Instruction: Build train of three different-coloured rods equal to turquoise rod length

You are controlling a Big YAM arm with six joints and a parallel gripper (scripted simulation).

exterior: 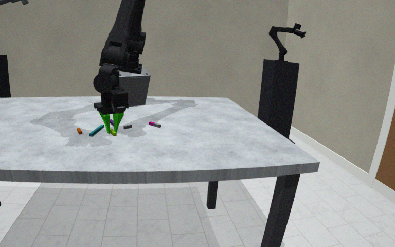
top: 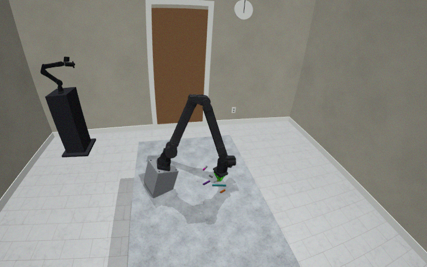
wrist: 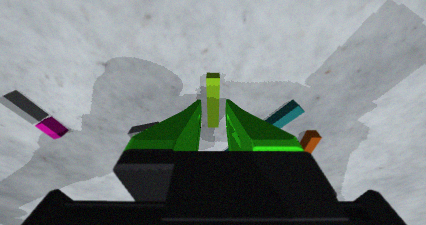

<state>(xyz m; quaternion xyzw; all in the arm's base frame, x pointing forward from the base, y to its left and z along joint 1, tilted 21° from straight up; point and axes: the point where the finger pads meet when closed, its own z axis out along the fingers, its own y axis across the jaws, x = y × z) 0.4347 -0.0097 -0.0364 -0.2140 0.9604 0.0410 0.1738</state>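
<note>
The lime rod lies 1 cm ahead of my hand. From my hand the other things lie so: purple rod (10 cm behind, 1 cm to the right); then turquoise rod (5 cm to the right, 1 cm behind); then orange rod (11 cm to the right).
</note>
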